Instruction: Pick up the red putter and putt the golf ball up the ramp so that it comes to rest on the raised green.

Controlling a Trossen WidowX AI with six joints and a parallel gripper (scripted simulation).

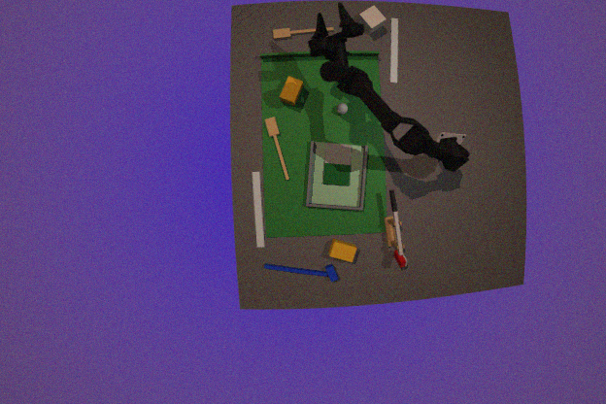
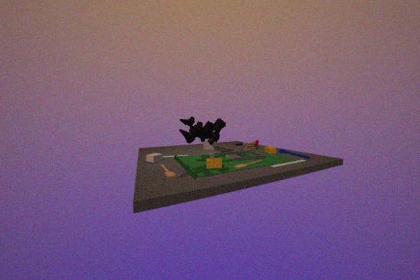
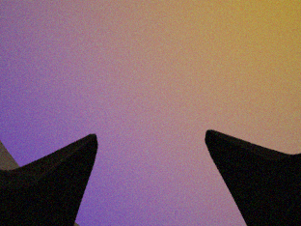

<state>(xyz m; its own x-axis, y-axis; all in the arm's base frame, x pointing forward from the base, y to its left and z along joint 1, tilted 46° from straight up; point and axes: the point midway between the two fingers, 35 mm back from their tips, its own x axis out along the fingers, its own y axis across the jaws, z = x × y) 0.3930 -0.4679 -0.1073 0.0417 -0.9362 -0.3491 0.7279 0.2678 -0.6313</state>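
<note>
The white golf ball is 4 cm behind my gripper tip, 25 cm to the left of it and 23 cm below it. Also, from my gripper tip: green mat (4 cm ahead, 37 cm to the left, 26 cm below); then red putter (19 cm behind, 74 cm to the left, 20 cm below); then platform (1 cm ahead, 52 cm to the left, 25 cm below).
</note>
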